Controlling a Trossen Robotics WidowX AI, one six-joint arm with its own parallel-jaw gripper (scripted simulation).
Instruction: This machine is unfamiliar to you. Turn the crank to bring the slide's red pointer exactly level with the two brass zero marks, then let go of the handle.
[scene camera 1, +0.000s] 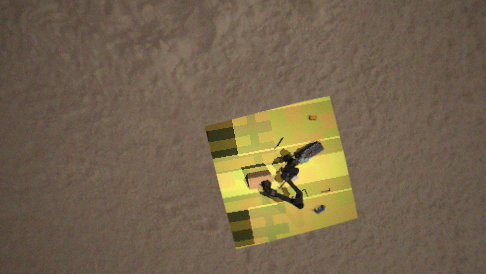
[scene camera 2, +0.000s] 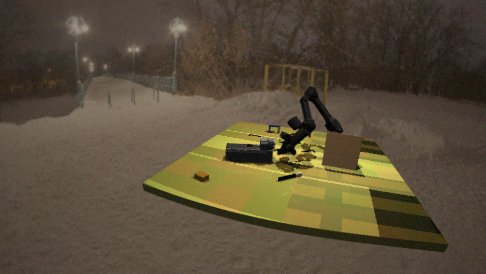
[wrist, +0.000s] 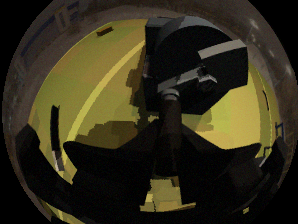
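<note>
A slide machine is visible in the pictures, as is the gripper.
</note>
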